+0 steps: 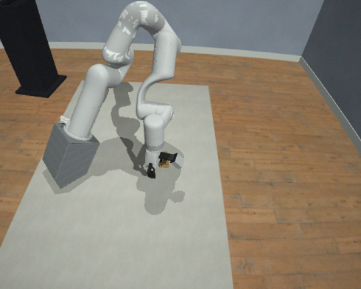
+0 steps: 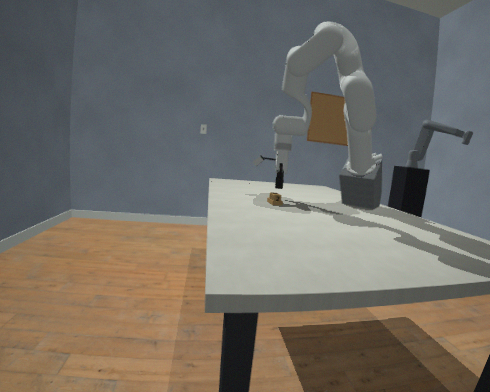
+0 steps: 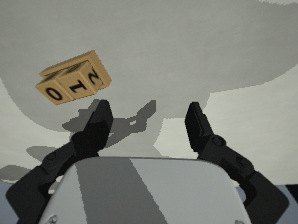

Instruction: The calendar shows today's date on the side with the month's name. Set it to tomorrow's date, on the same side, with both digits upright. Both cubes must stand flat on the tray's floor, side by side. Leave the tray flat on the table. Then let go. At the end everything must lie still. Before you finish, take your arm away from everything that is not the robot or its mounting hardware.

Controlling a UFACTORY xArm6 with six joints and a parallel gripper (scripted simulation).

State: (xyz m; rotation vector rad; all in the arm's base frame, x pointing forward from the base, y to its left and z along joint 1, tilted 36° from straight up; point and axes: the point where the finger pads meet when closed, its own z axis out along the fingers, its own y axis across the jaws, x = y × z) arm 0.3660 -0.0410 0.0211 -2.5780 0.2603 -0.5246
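Now: the wooden digit cube 30 mm ahead of my hand, 80 mm to the left of it and 40 mm below it. Also, from my hand: wooden calendar tray: 20 mm ahead, 90 mm to the left, 60 mm below.
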